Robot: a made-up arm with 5 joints.
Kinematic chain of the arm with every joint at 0, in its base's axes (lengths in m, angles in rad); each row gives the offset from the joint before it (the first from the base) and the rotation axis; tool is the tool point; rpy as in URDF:
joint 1: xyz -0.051 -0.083 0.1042 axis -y
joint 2: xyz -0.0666 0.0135 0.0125 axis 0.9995 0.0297 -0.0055
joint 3: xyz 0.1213 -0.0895 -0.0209 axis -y
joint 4: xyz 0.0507 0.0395 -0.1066 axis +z
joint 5: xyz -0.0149 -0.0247 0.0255 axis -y
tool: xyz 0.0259 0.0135 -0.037 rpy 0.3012 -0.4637 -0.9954
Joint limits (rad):
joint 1: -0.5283..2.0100
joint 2: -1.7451..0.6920
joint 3: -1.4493..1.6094
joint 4: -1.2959..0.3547
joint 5: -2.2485..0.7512
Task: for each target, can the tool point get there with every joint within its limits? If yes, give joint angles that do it. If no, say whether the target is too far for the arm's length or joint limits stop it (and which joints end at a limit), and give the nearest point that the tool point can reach.
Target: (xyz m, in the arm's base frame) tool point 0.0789 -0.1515 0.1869
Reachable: yes | joints 1.4040 -0.1936 -0.2528 0.2059 0.4118
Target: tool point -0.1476 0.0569 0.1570
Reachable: no: joint limits stop it (at a limit: joint 1, joint 2, joint 3, joint 5) | nearest point -0.1663 0.0115 0.2023 | short by 0.067 m
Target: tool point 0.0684 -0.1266 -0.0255
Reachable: yes | joints -0.2003 0.1328 0.3599 -0.9358 0.2294
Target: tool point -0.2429 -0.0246 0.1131
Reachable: no: joint limits stop it (at a limit: joint 1, joint 3, joint 5) | nearest point -0.2059 -0.0394 0.1856 | short by 0.083 m
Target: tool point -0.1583 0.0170 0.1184
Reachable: no: joint limits stop it (at a limit: joint 1, joint 2, joint 4) | nearest point -0.1245 -0.0311 0.0858 | short by 0.067 m
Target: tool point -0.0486 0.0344 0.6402
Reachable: no: too far | nearest point -0.0501 -0.0489 0.3063 | short by 0.344 m
